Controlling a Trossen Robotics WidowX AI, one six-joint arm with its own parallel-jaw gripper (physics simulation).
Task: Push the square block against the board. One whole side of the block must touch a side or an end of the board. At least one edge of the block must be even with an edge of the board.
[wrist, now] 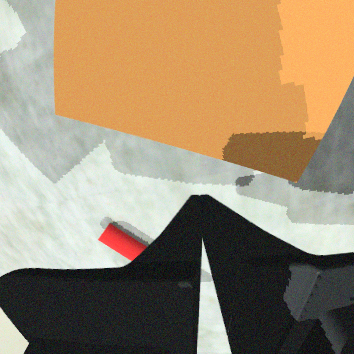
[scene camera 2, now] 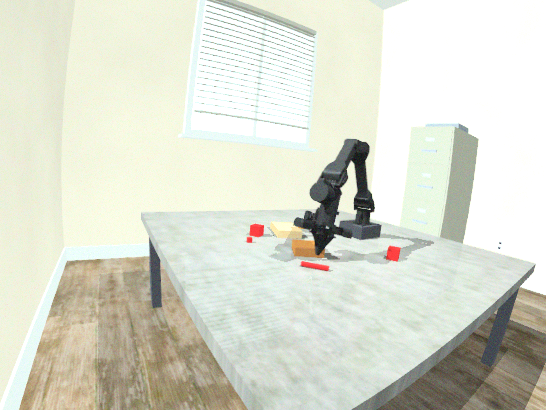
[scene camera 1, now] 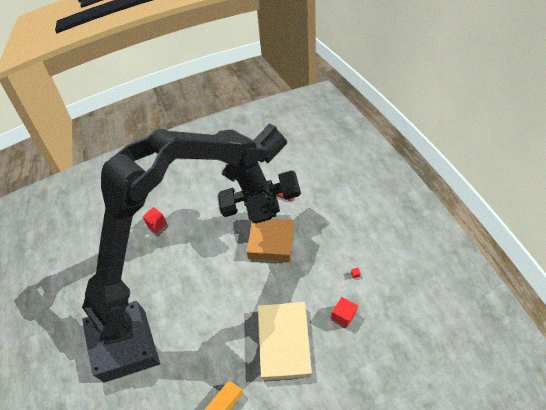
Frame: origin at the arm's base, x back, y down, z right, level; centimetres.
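Where they show: gripper, between the fingertips: (wrist: pixel 198 202) (scene camera 2: pixel 317 255); arm's base, origin of its link: (scene camera 2: pixel 362 223) (scene camera 1: pixel 117 327).
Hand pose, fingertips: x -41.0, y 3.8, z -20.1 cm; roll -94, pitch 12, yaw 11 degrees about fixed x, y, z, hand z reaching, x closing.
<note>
Each offset is from my fingertips to the centre of the thing. "pt": to the spot under its first point.
The square orange block @(dx +2.0, dy +0.3, dz +7.8 cm) (scene camera 1: pixel 271 237) (scene camera 2: pixel 302 248) (wrist: pixel 165 65) lies flat on the table. The pale yellow board @(dx +8.2, dy +0.3, dz +32.6 cm) (scene camera 1: pixel 284 340) (scene camera 2: pixel 285 230) lies flat, apart from the block, with a stretch of table between them. Their facing sides look slightly angled to each other. My gripper (scene camera 2: pixel 318 252) (wrist: pixel 198 202) is shut and empty, pointing down beside the block's side that faces away from the board. In the wrist view a narrow gap shows between the fingertips and the block's edge. In scene camera 1 the arm hides the fingertips, so contact cannot be told there.
A red cylinder @(dx -4.8, dy +1.1, dz -5.5 cm) (scene camera 1: pixel 286 196) (scene camera 2: pixel 315 266) (wrist: pixel 122 242) lies near the gripper. A red cube @(dx -5.7, dy -0.2, dz +31.7 cm) (scene camera 1: pixel 345 312) (scene camera 2: pixel 257 230) and a tiny red cube @(dx -12.4, dy +1.0, dz +23.5 cm) (scene camera 1: pixel 355 272) (scene camera 2: pixel 249 240) are beside the board. Another red cube @(dx +27.8, dy -0.2, dz -8.5 cm) (scene camera 1: pixel 155 220) (scene camera 2: pixel 393 253) and an orange bar @(pt dx +23.1, dy -1.3, dz +40.6 cm) (scene camera 1: pixel 225 397) lie farther off.
</note>
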